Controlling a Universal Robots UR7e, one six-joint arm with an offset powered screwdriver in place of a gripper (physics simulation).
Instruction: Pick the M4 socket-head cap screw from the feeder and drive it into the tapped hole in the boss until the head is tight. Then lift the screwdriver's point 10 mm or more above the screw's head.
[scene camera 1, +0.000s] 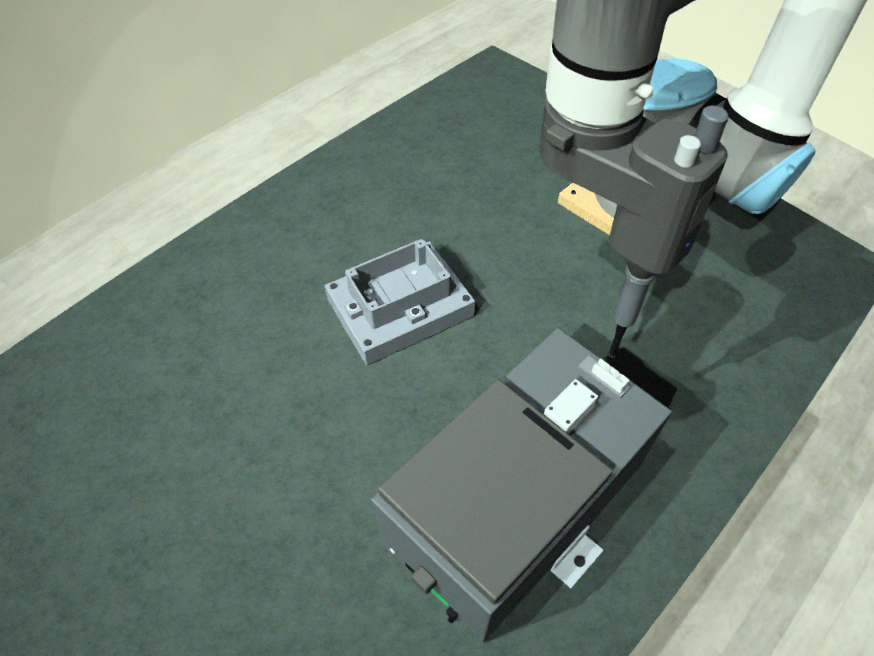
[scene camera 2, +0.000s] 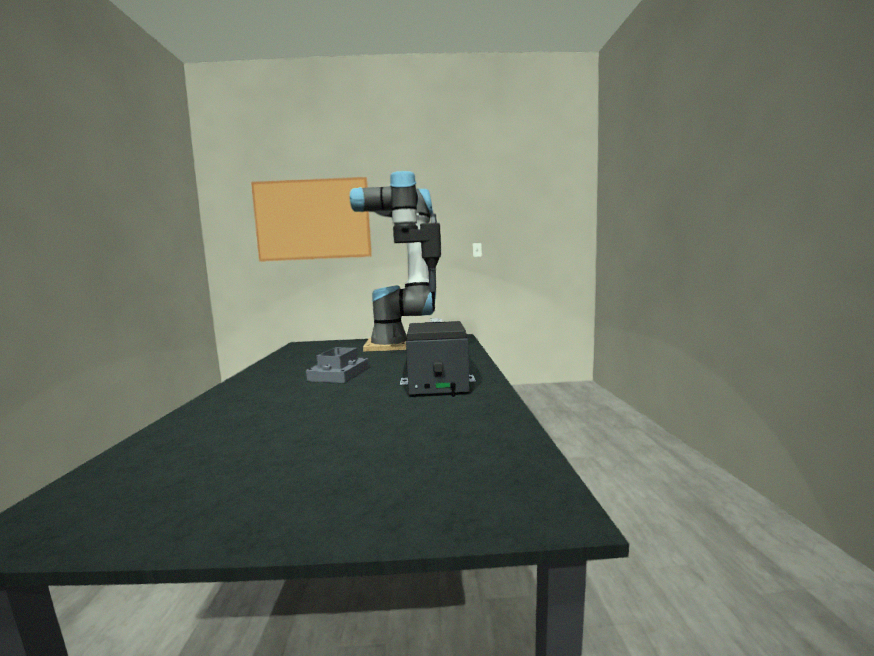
Labels:
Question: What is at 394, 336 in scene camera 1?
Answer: A grey fixture plate.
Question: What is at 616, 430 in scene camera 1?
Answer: A screw feeder.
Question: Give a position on a grey fixture plate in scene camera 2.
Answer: At 316, 374

